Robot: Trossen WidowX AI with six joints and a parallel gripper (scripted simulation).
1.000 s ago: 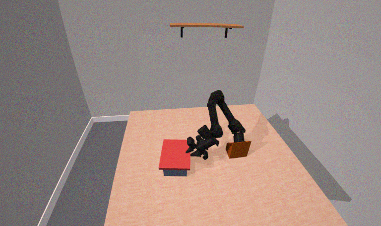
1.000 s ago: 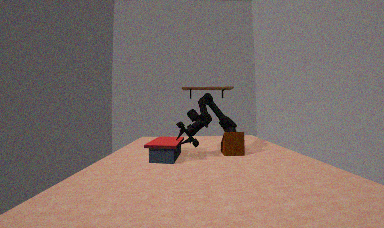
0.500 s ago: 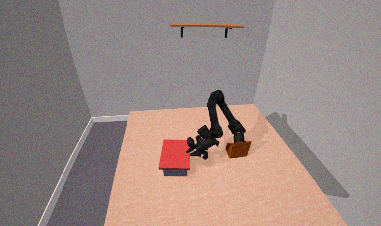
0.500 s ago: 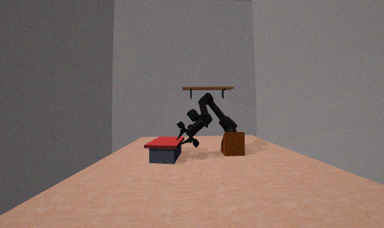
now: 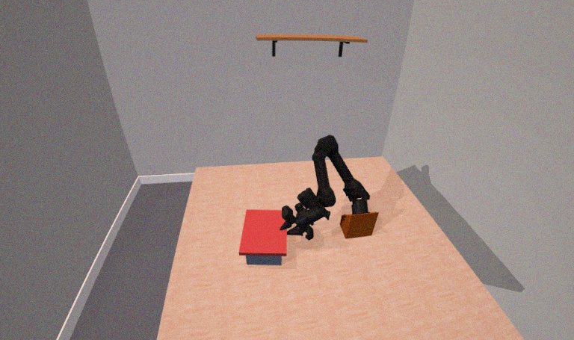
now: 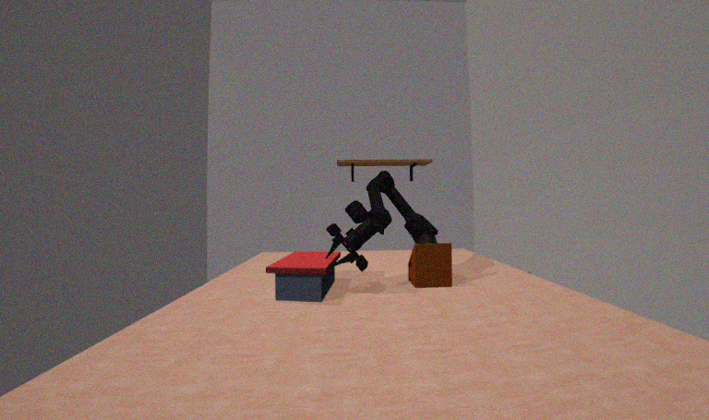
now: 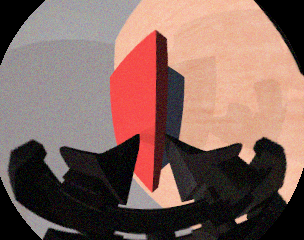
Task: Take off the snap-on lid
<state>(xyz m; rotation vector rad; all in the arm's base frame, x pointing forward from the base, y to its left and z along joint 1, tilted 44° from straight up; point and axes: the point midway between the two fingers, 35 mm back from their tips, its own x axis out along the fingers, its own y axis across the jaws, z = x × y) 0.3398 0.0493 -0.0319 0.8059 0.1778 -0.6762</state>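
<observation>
My gripper tip is 8 cm short of the red lid, 1 cm to the left of it and 1 cm below it. The rest, counted from my gripper tip: storage box (8 cm ahead, 1 cm to the right, 4 cm below).
</observation>
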